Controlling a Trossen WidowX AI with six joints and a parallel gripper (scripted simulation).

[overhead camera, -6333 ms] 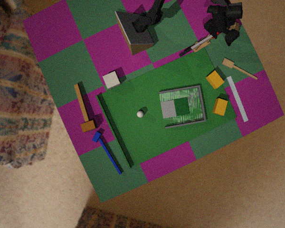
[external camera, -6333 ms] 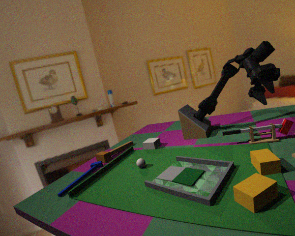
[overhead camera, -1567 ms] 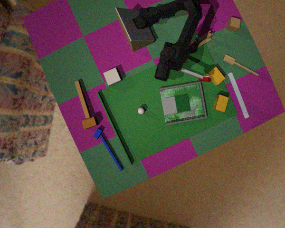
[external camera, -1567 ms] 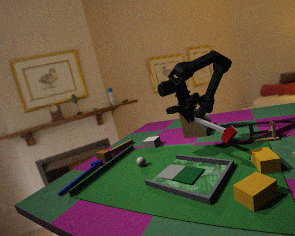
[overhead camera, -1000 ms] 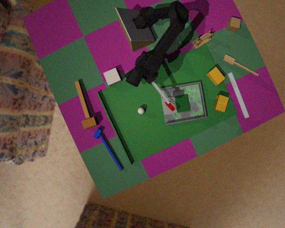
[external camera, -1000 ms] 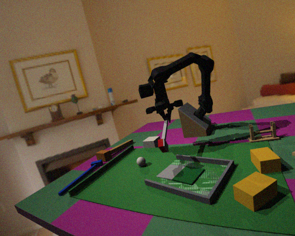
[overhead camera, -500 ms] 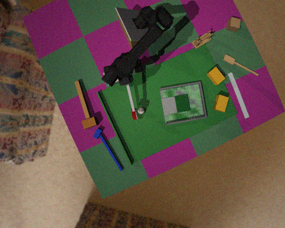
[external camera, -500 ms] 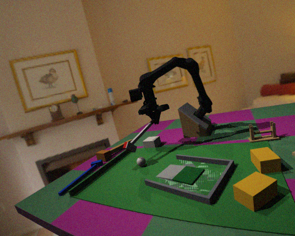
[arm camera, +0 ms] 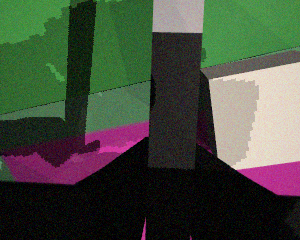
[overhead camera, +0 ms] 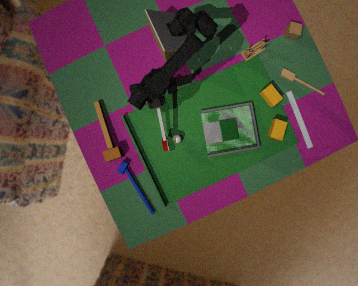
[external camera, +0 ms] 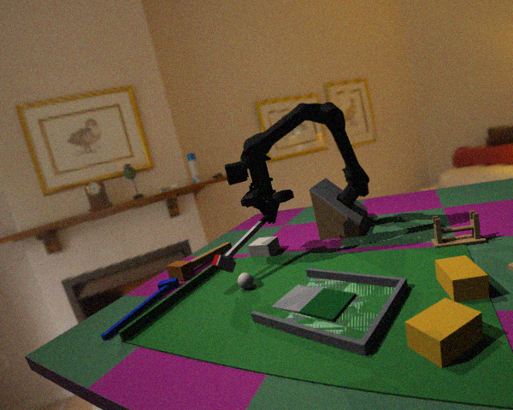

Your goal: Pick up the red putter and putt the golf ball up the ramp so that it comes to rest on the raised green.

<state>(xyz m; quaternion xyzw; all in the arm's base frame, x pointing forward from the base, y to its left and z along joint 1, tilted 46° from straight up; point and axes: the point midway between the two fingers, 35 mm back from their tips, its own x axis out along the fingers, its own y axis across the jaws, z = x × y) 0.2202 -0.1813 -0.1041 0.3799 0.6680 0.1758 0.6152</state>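
The white cube is 9 cm below my gripper tip, 7 cm to the right of it and 3 cm behind it. The rest, counted from my gripper tip: red putter (11 cm ahead, 3 cm to the right, 1 cm below); white golf ball (22 cm ahead, 9 cm below, 1 cm to the right); blue putter (34 cm ahead, 29 cm to the right, 10 cm below).
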